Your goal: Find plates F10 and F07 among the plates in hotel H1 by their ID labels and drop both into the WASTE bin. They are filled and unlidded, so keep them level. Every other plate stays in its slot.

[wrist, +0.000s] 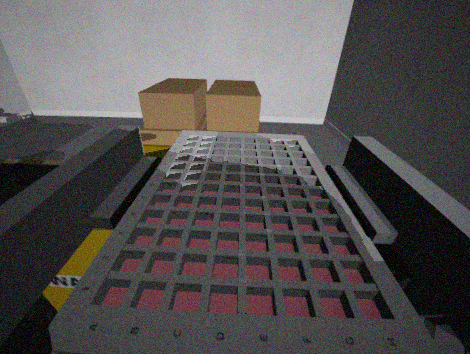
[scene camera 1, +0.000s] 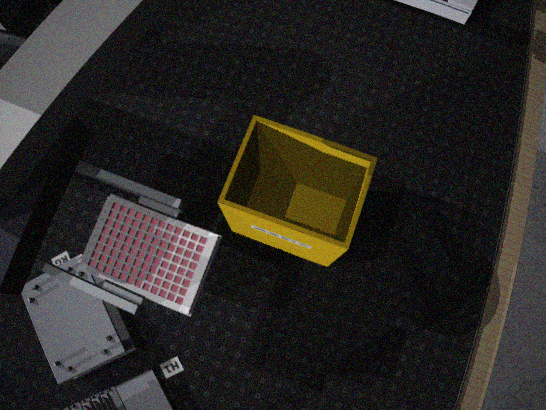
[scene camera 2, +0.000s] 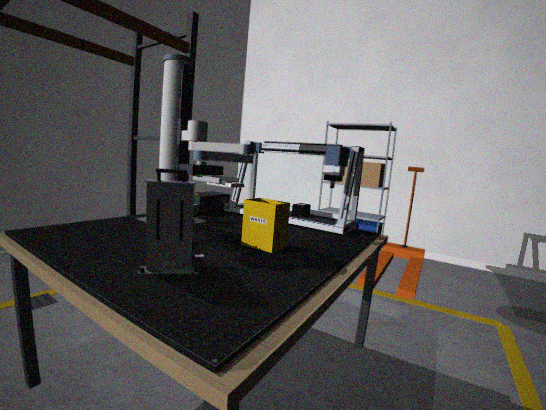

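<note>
My gripper is shut on a filled, unlidded plate with pink wells. It grips the long sides and holds the plate about level above the table, left of the WASTE bin. In the scene camera 2 view the held plate shows edge-on behind the hotel. Its ID label does not show. The yellow WASTE bin stands upright with an open top; I see no plate inside. Part of the bin shows low left in the wrist view. Hotel H1 is the dark tower; its plates' labels are not readable.
A grey stand beside the RG label is partly under the near finger. The H1 label lies on the table. A gantry machine stands beyond the bin. Cardboard boxes show in the background.
</note>
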